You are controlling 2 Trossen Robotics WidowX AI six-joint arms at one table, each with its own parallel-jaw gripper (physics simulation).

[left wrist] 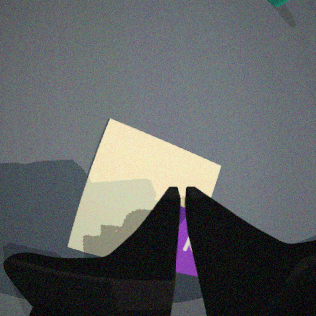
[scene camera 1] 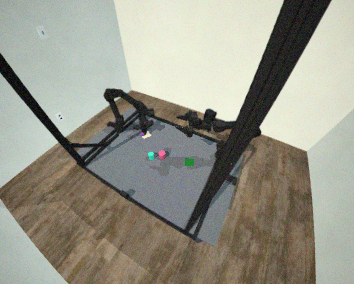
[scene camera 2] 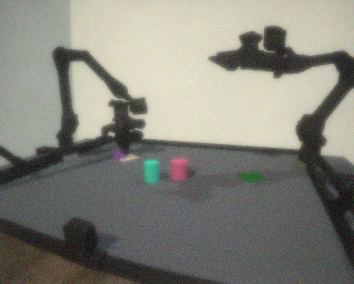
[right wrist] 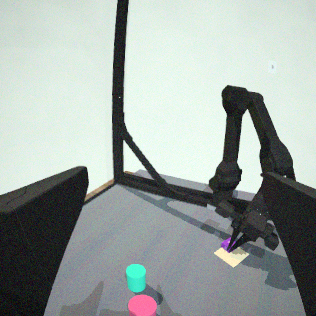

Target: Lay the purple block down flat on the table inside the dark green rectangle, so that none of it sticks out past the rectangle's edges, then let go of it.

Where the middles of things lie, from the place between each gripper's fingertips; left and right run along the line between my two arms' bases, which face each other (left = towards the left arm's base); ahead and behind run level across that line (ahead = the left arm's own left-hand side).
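Purple block (left wrist: 185,264): 30 mm to the left of my left hand and 10 mm ahead of it. My left gripper is 10 mm above the cream square pad (left wrist: 131,170) and 10 mm short of it.
Relative to my right hand, the purple block is 34 cm to the left, 33 cm below and 12 cm ahead; the cream square pad is 31 cm to the left, 34 cm below and 13 cm ahead.
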